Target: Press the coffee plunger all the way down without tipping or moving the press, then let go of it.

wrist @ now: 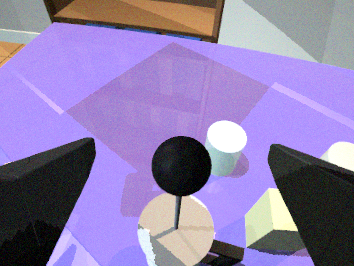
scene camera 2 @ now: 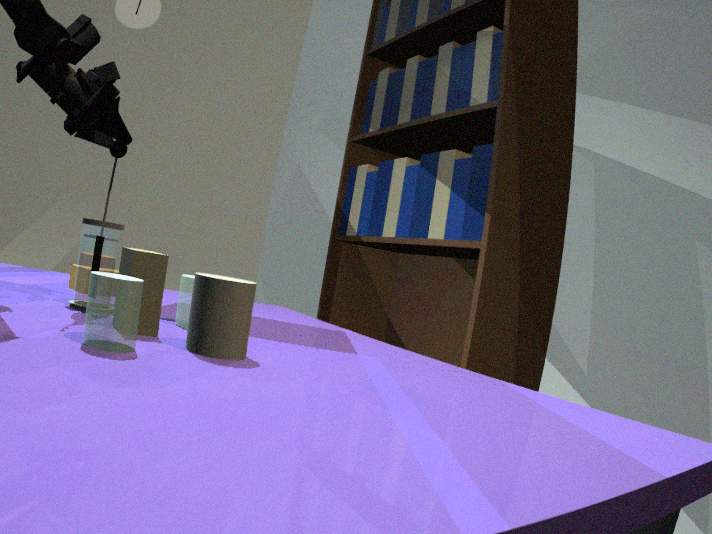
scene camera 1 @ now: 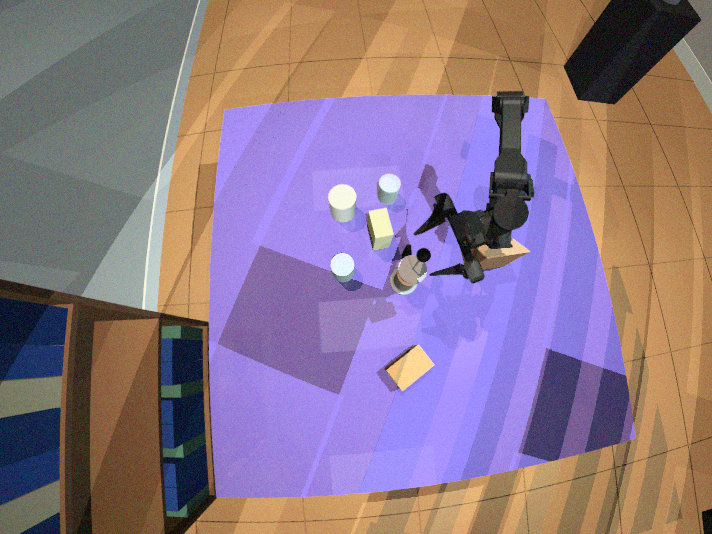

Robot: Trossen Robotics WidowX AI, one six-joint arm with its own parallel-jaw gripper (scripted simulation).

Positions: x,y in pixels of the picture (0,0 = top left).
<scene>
gripper: wrist; scene camera 2; scene camera 1 421,254
same spot on gripper: [wrist: 48,184] = [scene camera 2: 101,132]
</scene>
